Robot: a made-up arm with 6 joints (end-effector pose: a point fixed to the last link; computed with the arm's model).
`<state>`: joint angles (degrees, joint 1 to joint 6).
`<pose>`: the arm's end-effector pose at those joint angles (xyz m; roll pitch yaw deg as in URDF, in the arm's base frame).
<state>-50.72 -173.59 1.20 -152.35 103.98 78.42</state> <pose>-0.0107 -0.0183 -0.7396 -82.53 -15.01 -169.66</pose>
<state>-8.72 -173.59 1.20 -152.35 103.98 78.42</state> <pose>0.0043 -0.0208 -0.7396 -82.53 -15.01 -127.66</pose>
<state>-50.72 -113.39 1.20 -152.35 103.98 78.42</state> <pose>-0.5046 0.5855 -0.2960 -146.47 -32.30 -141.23</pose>
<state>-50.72 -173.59 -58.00 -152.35 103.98 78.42</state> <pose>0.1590 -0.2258 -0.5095 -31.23 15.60 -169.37</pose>
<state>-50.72 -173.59 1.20 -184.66 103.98 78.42</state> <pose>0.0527 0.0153 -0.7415 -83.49 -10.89 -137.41</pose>
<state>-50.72 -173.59 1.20 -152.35 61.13 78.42</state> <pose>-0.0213 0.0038 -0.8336 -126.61 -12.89 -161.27</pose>
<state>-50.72 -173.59 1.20 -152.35 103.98 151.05</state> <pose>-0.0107 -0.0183 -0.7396 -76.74 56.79 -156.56</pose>
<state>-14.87 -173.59 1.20 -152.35 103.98 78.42</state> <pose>0.0020 -0.0211 -0.7396 -82.53 -15.01 -133.81</pose>
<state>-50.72 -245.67 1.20 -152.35 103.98 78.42</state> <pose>0.5249 -0.6732 -0.1132 -19.10 21.41 -165.50</pose>
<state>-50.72 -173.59 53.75 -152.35 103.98 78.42</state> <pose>-0.2041 0.2182 -0.6564 -137.45 -31.91 -146.03</pose>
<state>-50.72 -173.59 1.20 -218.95 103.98 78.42</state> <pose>0.0897 0.0817 -0.7378 -81.92 -6.69 -103.64</pose>
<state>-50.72 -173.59 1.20 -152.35 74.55 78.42</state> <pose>-0.0166 -0.0105 -0.8065 -112.90 -14.22 -163.67</pose>
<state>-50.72 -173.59 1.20 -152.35 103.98 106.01</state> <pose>-0.0107 -0.0183 -0.7396 -82.61 12.36 -166.13</pose>
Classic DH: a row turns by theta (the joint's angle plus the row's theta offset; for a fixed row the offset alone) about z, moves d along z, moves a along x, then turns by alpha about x. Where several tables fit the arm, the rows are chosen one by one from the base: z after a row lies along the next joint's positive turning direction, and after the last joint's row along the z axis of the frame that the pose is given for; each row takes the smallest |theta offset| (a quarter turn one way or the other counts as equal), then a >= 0, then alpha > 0; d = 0 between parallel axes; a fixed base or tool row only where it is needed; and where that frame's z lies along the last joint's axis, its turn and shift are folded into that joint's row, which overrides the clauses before.
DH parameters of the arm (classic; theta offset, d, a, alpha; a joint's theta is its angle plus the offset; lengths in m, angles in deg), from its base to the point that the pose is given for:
joint 1: 0 0.155 0 -90
joint 2: -90 0 0.547 0
joint 3: 90 0.04 0 90
joint 4: 0 0.371 0 -90
joint 5: 0 0 0 90
joint 6: 0 0.133 0 0

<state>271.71 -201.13 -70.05 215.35 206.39 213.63</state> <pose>0.0876 -0.4476 -0.3982 167.83 -67.07 88.74</pose>
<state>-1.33 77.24 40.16 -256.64 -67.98 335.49</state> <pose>0.8919 -0.1007 0.0568 119.51 42.57 34.18</pose>
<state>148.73 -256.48 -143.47 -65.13 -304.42 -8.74</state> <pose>-0.2090 0.1966 0.3988 37.47 34.24 105.06</pose>
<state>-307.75 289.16 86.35 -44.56 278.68 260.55</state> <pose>-0.4121 -0.3163 0.7364 70.49 -1.91 -84.45</pose>
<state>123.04 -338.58 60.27 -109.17 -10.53 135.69</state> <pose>-0.4330 0.5503 0.7288 79.04 64.21 -146.87</pose>
